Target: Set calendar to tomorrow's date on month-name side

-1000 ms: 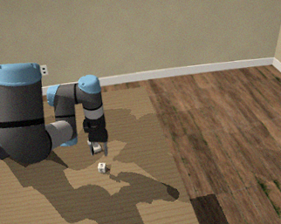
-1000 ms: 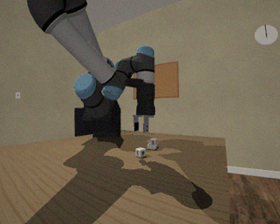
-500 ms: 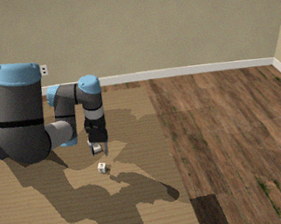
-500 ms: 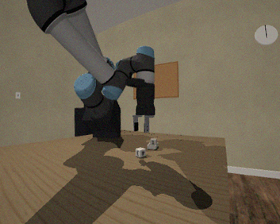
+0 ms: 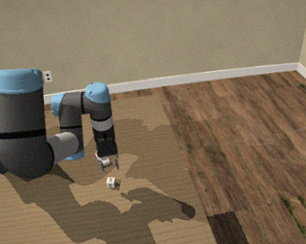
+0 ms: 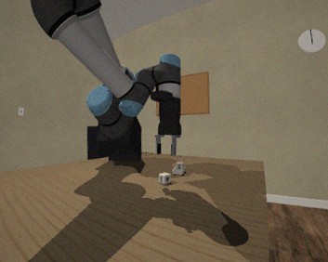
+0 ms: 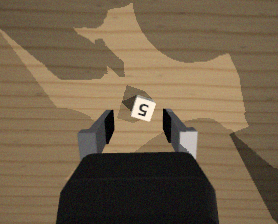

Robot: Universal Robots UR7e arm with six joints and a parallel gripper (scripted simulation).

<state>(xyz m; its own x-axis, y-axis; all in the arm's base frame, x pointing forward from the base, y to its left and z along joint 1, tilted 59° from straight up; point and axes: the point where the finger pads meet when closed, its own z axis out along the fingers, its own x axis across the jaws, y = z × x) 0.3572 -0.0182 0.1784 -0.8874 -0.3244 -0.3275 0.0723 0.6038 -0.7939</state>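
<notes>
The white digit cube is 1 cm behind my hand, 1 cm to the left of it and 10 cm below it. Round my hand: white tray 1 cm behind, 16 cm to the left, 11 cm below.
</notes>
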